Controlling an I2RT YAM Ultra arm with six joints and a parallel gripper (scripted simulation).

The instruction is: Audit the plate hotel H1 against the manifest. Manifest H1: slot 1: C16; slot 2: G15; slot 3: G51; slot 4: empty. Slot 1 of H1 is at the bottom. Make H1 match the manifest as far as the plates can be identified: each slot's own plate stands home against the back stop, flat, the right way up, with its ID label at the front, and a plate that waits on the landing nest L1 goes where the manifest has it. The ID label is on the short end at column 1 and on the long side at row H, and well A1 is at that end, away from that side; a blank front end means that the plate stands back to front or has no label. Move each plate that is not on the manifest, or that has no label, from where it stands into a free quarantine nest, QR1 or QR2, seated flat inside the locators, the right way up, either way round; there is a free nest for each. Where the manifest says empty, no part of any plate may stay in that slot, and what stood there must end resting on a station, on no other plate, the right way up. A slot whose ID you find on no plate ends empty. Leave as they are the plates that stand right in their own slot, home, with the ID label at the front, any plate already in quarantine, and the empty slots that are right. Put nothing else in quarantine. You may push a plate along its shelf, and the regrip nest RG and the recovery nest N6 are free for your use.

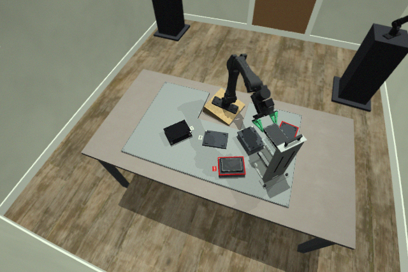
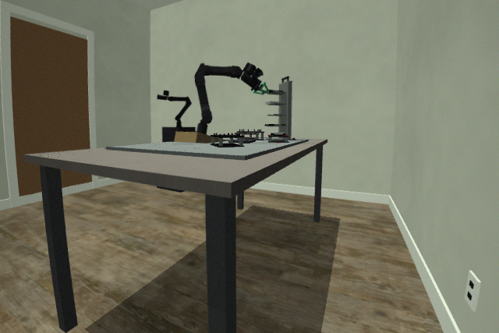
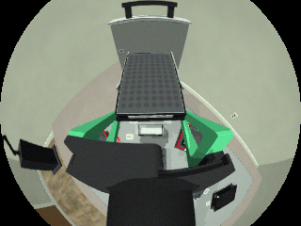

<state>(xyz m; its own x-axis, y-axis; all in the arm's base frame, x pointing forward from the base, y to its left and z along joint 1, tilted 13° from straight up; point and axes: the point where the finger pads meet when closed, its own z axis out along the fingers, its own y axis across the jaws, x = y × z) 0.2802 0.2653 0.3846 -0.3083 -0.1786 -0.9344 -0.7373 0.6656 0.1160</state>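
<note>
My gripper is now 5 cm short of the pale plate labelled G51, 6 cm to the right of it and 7 cm above it.
</note>
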